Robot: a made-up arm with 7 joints.
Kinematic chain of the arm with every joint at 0, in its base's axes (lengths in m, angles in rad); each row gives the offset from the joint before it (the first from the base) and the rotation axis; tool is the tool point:
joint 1: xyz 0 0 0.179 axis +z
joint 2: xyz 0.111 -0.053 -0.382 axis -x
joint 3: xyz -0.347 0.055 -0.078 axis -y
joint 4: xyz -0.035 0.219 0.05 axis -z
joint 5: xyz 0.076 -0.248 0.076 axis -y
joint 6: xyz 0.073 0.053 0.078 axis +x
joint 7: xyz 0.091 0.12 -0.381 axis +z
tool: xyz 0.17 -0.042 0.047
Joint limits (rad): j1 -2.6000..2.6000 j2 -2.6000..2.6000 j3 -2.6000..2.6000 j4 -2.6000..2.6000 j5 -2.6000..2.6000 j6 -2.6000..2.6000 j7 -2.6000..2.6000
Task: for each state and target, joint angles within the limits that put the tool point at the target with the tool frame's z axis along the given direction. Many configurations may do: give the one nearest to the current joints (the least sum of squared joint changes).
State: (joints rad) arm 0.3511 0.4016 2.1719 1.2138 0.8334 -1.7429 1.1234
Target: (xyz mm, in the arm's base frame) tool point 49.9 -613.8 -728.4 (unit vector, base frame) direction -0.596 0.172 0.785
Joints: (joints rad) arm 0.7237 0.4078 2.0445 1.1084 1.1500 -1.8878 0.9391
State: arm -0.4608 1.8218 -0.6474 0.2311 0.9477 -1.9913 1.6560
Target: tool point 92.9 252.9 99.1 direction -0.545 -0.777 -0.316
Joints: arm -0.7806 1.9239 -0.8211 0.3843 0.7639 -2.1692 1.7507
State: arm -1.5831 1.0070 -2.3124 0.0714 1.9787 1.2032 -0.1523
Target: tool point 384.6 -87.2 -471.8 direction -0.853 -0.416 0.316
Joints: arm -1.1950 0.3066 -2.2848 0.2276 1.8384 1.7441 0.1868
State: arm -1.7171 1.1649 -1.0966 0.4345 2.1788 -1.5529 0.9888
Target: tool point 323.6 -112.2 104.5 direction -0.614 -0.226 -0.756
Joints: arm -1.9474 1.2144 -1.2080 0.7126 2.0747 -1.8905 0.9712
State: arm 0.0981 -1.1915 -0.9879 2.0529 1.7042 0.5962 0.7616
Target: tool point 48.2 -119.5 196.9 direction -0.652 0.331 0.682
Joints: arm -0.0891 -1.0288 -0.2438 2.0150 1.7048 1.2005 0.9394
